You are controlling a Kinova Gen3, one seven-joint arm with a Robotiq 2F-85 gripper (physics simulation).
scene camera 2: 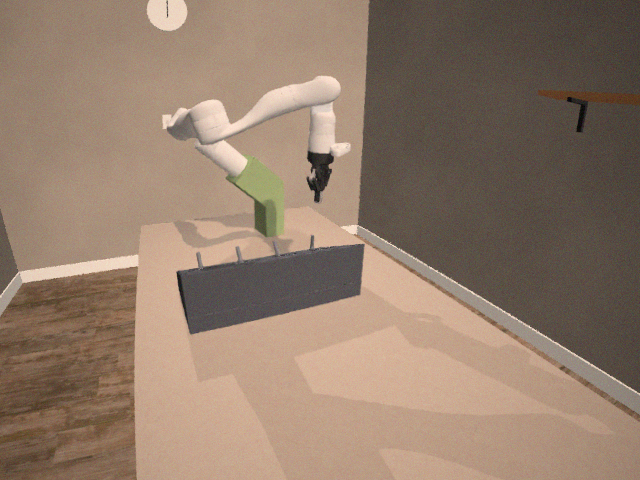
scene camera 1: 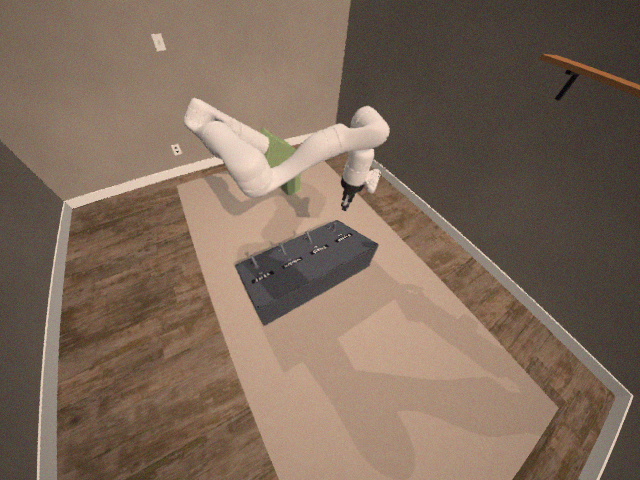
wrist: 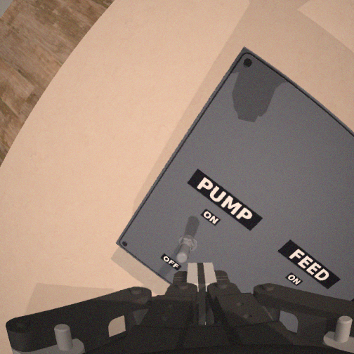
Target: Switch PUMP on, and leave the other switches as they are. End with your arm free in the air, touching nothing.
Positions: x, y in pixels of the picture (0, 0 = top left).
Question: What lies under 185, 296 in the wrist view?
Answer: The gripper.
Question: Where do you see a dark grey switch box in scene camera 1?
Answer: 281, 282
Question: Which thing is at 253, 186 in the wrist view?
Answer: A dark grey switch box.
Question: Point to a dark grey switch box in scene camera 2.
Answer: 222, 295
